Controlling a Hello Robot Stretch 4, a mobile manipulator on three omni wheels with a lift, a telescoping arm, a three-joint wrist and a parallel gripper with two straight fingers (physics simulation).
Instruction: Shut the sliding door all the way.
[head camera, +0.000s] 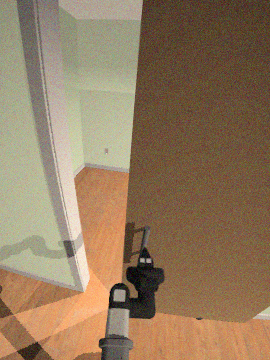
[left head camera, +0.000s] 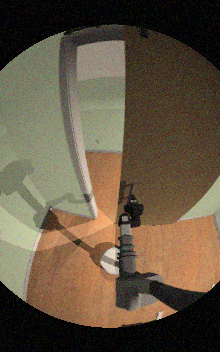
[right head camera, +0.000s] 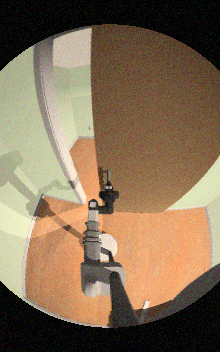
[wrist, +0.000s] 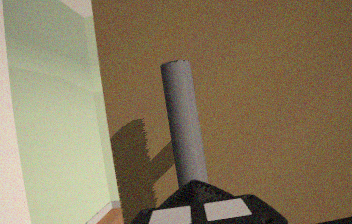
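Seen in the pictures: gripper, between the fingertips: (head camera: 144, 248) (left head camera: 131, 194) (right head camera: 108, 180) (wrist: 195, 196); robot's base, origin of its link: (left head camera: 115, 259) (right head camera: 102, 245).
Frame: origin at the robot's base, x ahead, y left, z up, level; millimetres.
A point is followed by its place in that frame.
Observation:
The brown sliding door (head camera: 200, 150) @[x 580, y -224, z 1366 mm] (left head camera: 165, 125) @[x 579, y -230, z 1447 mm] (right head camera: 150, 125) @[x 569, y -313, z 1364 mm] (wrist: 275, 100) @[x 586, y -188, z 1000 mm] stands partly open, with a tall gap between its left edge and the white door frame (head camera: 66, 200) @[x 727, y 310, z 994 mm] (left head camera: 80, 145) @[x 774, y 304, z 1225 mm] (wrist: 10, 175) @[x 802, y 300, z 925 mm]. A grey upright bar handle (head camera: 146, 235) @[x 529, y -90, z 1011 mm] (wrist: 184, 120) @[x 528, y -90, z 996 mm] is mounted near the door's left edge. My gripper (head camera: 145, 251) @[x 517, y -90, z 940 mm] (right head camera: 109, 185) (wrist: 195, 196) @[x 517, y -90, z 940 mm] is shut, its fingertips together at the lower part of the handle. In the wrist view the fingertips overlap the bar and hide its lower end; no bar shows between them.
Through the gap show a wood floor (head camera: 102, 205) @[x 1880, y 360, z -27 mm] and a pale green back wall (head camera: 105, 120) @[x 2998, y 501, z 951 mm] with a small outlet (head camera: 106, 151) @[x 2989, y 480, z 369 mm]. A green wall (head camera: 25, 175) @[x 734, y 504, z 1121 mm] stands left of the frame. My arm (head camera: 118, 322) @[x 222, y -3, z 1046 mm] (left head camera: 127, 250) @[x 113, y -4, z 1052 mm] reaches in from below.

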